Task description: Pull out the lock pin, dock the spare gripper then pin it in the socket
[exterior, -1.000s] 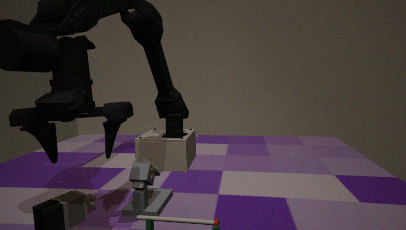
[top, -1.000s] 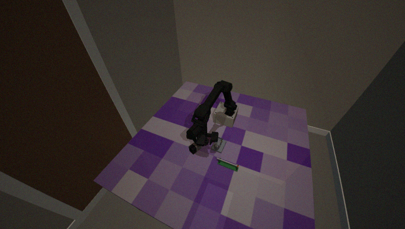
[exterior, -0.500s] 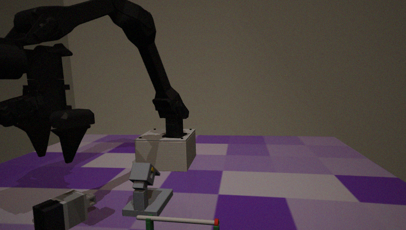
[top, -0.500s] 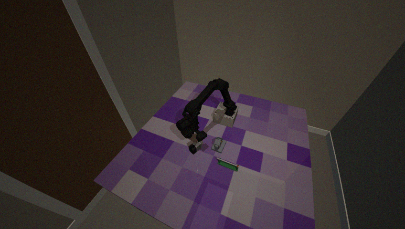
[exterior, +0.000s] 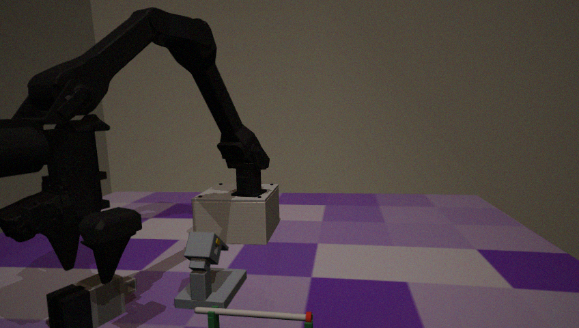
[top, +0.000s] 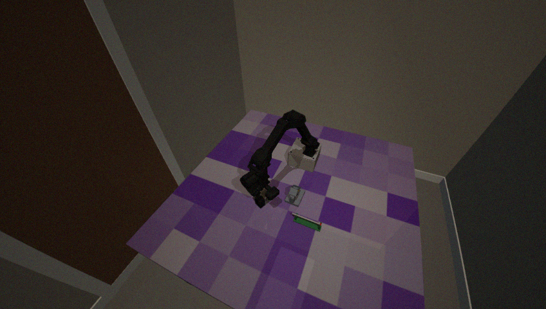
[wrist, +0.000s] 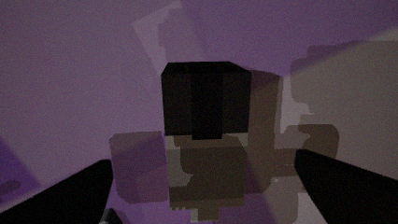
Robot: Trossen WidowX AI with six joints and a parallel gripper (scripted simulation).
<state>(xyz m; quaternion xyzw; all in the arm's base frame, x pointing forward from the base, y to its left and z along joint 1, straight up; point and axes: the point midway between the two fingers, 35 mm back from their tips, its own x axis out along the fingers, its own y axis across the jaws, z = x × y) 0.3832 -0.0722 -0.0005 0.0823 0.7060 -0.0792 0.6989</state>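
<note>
Right now my gripper tip is 40 mm above the spare gripper and 10 mm past it. From my gripper tip the other things lie so: grey mount (130 mm to the left, 110 mm behind, 20 mm below); green rack (260 mm to the left, 50 mm below, 10 mm behind).
</note>
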